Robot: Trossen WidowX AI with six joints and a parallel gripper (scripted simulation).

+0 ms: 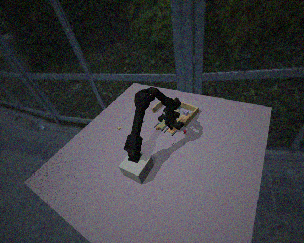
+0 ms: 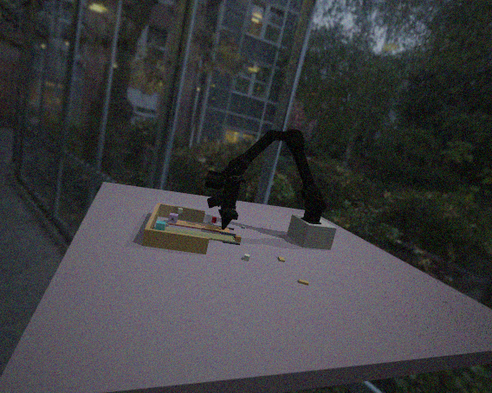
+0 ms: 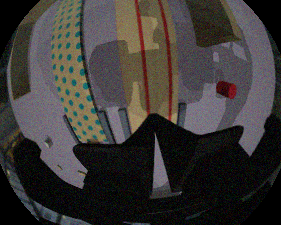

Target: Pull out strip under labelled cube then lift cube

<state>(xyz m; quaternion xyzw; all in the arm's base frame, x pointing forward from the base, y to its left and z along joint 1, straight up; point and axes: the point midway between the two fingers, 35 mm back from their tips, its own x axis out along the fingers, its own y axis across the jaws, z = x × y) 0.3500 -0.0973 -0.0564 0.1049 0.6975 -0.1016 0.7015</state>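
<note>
Right now my gripper tip is 19 cm short of the pale purple labelled cube, 5 cm to the left of it and 1 cm below it. Also, from my gripper tip: small red cube (10 cm to the right, 1 cm above).
</note>
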